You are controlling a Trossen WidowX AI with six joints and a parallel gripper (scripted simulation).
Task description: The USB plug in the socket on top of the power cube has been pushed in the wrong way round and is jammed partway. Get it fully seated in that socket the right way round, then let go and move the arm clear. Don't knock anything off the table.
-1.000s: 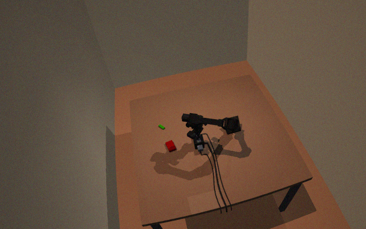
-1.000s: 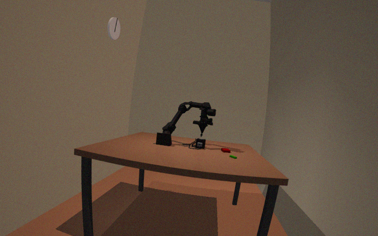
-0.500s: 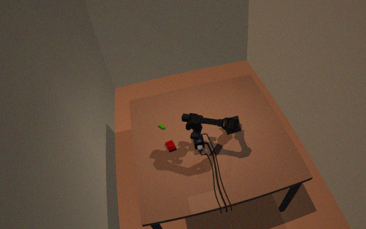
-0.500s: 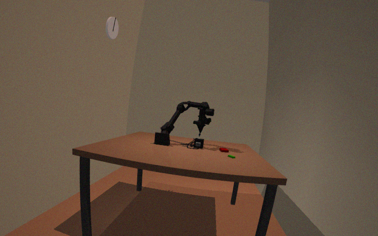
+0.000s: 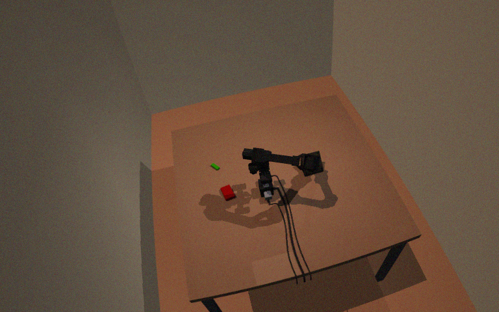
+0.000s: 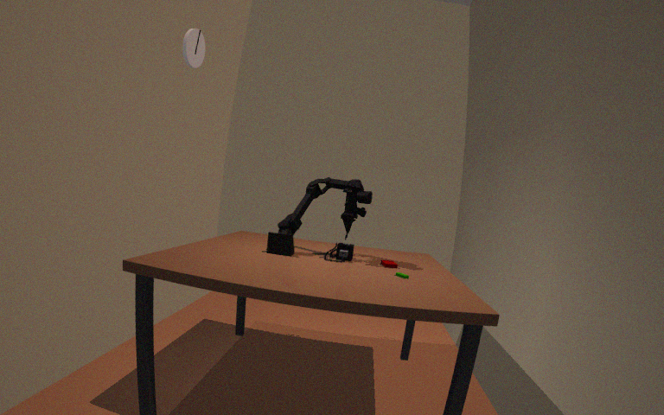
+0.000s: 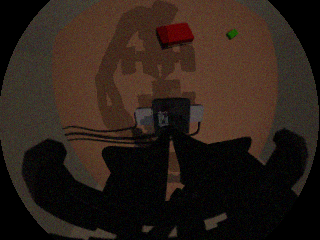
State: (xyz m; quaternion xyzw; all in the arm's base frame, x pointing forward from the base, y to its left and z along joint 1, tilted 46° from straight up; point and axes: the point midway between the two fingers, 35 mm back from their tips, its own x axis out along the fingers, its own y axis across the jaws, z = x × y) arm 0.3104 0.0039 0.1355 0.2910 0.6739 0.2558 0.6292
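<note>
Now: the USB plug 2 cm below my gripper tip. The rest, counted from my gripper tip: red block: 22 cm ahead, 12 cm below, 5 cm to the right; USB socket: 7 cm below, 1 cm to the left; green block: 28 cm to the right, 27 cm ahead, 13 cm below.
</note>
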